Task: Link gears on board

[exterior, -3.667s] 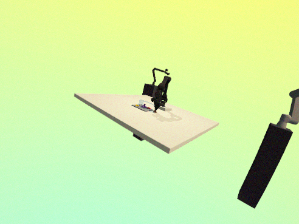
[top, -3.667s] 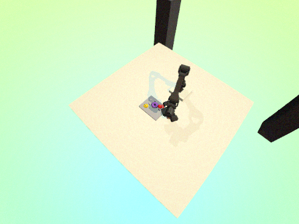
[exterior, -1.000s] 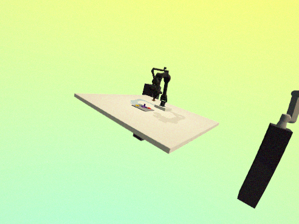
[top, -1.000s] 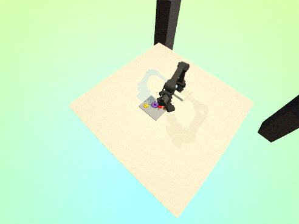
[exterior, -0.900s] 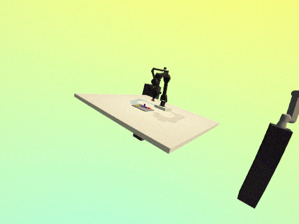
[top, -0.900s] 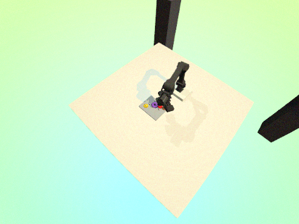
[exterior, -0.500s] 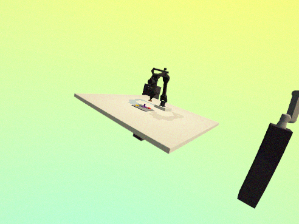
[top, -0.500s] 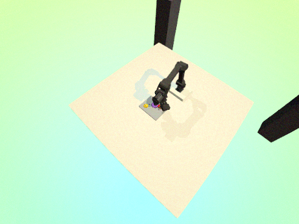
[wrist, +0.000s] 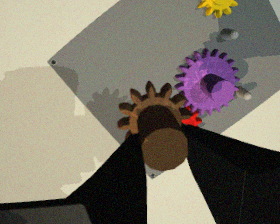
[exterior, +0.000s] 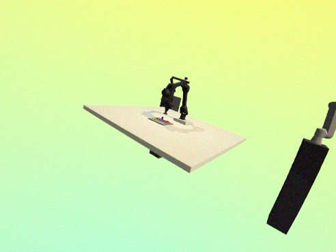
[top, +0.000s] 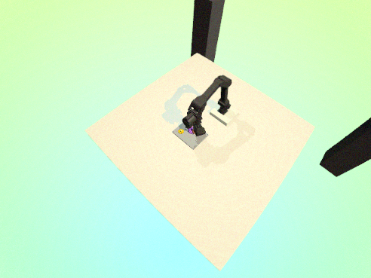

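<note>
Now: gripper tip 3 cm short of the yellow gear, 10 cm to the left of it and 11 cm above it. From my gripper tip the other things lie so: red gear (6 cm behind, 1 cm to the right, 11 cm below); purple gear (4 cm behind, 5 cm to the right, 10 cm below); brown gear (1 cm below).
</note>
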